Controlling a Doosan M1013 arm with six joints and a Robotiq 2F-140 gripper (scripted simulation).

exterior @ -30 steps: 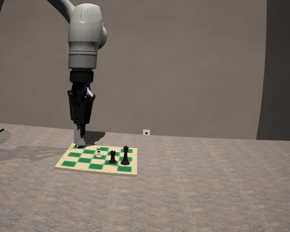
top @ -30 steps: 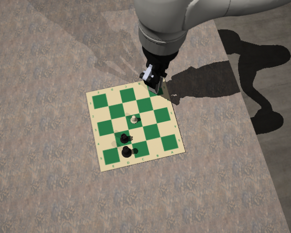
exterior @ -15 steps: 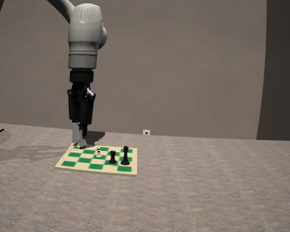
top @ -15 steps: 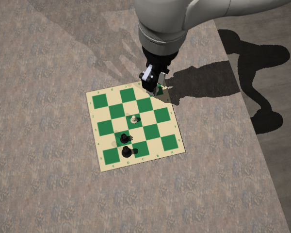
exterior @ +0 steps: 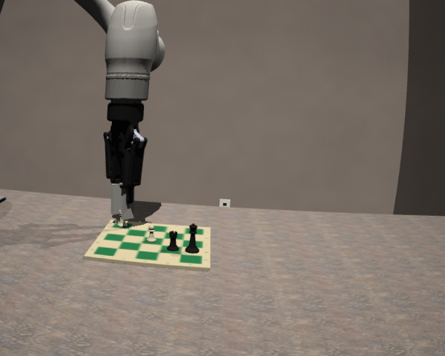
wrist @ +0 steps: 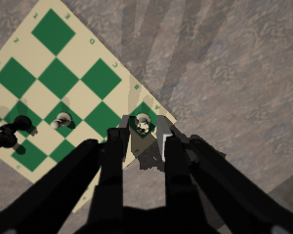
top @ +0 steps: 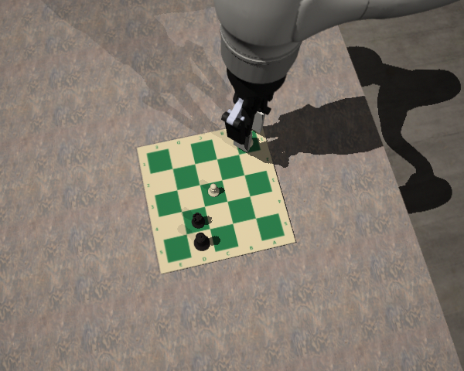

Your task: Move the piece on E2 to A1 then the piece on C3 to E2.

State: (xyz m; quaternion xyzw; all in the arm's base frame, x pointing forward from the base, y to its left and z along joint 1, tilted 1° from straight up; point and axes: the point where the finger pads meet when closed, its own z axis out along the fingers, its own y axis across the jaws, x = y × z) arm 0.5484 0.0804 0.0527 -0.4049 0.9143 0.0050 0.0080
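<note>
Right now the white piece is 4 cm below my hand. From my hand the other things lie so: white pawn: 8 cm ahead, 7 cm to the right, 4 cm below; then black queen: 16 cm ahead, 11 cm to the right, 3 cm below; then chessboard: 8 cm ahead, 7 cm to the right, 6 cm below.
</note>
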